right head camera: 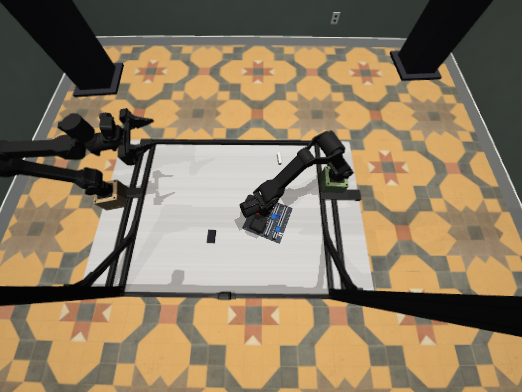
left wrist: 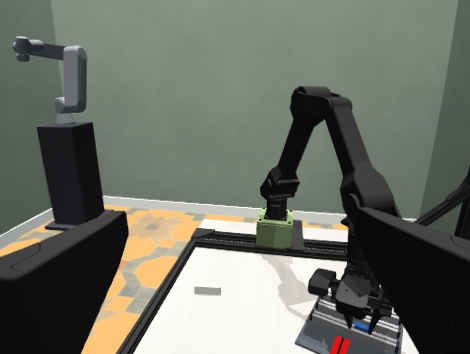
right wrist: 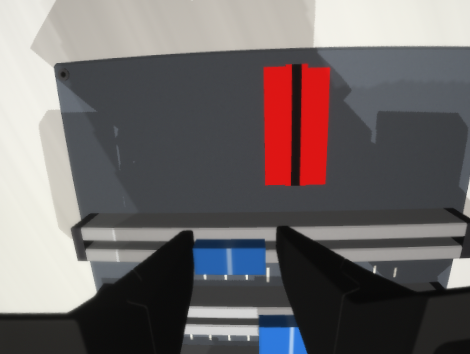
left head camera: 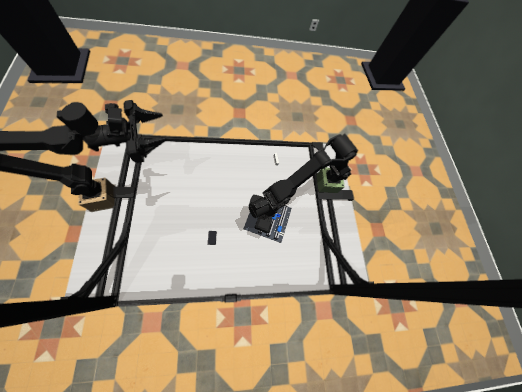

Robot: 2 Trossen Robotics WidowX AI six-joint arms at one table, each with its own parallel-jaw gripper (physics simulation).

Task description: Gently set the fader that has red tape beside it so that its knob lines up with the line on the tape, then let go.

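Seen in the pictures: left gripper, fingertip midpoint: (right head camera: pixel 153 131) (left wrist: pixel 243 220) (left head camera: pixel 164 126); right gripper, fingertip midpoint: (right head camera: pixel 262 218) (left wrist: pixel 359 330) (right wrist: pixel 235 239) (left head camera: pixel 264 218); left arm's base at its link origin: (right head camera: pixel 105 191) (left head camera: pixel 92 190); right arm's base at its link origin: (right head camera: pixel 336 176) (left wrist: pixel 276 215) (left head camera: pixel 333 177).
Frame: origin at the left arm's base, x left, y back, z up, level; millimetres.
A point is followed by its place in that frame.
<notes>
The dark fader panel (right wrist: pixel 175 150) @(x -248, y -619, z -87 mm) (left wrist: pixel 320 330) @(x -178, y -682, z -87 mm) lies on the table under my right arm. Red tape (right wrist: pixel 277 125) @(x -208, y -635, z -87 mm) (left wrist: pixel 336 346) @(x -196, y -643, z -87 mm) with a black line is on the panel beside the nearest fader. That fader's blue knob (right wrist: pixel 212 260) @(x -254, y -658, z -60 mm) (left wrist: pixel 361 326) @(x -247, y -660, z -60 mm) has a white line, which stands left of the tape's black line in the right wrist view. My right gripper (right wrist: pixel 235 239) @(x -245, y -660, z -69 mm) (left wrist: pixel 359 330) @(x -245, y -660, z -69 mm) is partly open, its fingers on either side of the knob; the left-hand finger looks close to it, with a small gap at the right-hand one. My left gripper (left head camera: pixel 161 128) @(x 0, y -352, z 315 mm) (right head camera: pixel 152 133) @(x 0, y -352, z 315 mm) is wide open and empty, raised at the table's left.
Another blue knob (right wrist: pixel 275 340) @(x -256, y -702, z -60 mm) sits on the neighbouring fader. A small white block (left head camera: pixel 276 159) @(x 41, y -807, z -74 mm) (right head camera: pixel 279 158) @(x 42, y -808, z -71 mm) (left wrist: pixel 207 290) @(x 47, y -804, z -81 mm) lies near the back edge. A small black block (left head camera: pixel 212 238) @(x -280, y -420, z -79 mm) (right head camera: pixel 211 236) @(x -278, y -421, z -79 mm) lies left of the panel. Black frame rails border the table.
</notes>
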